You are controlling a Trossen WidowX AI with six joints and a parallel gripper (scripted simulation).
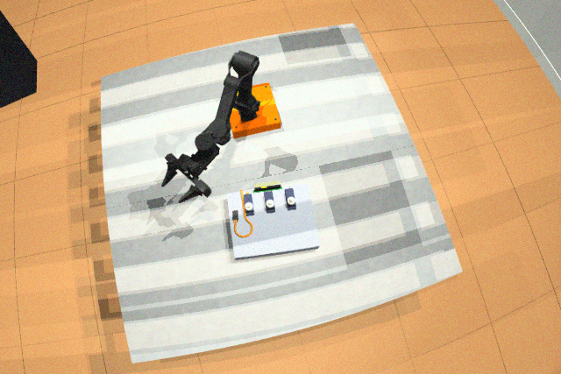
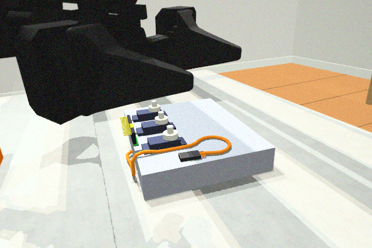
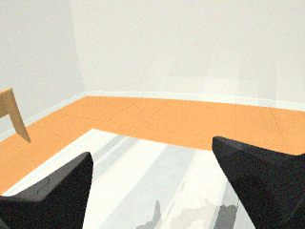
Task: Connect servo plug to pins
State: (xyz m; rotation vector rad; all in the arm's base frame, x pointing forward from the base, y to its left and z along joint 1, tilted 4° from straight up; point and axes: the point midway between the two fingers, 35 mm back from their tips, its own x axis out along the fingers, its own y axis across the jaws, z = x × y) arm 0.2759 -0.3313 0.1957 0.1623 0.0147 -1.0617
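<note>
Now: the yellow band 20 mm ahead of my gripper tip, 310 mm to the left of it and 170 mm below it. Also, from my gripper tip: printed holder: 170 mm ahead, 290 mm to the left, 220 mm below.
</note>
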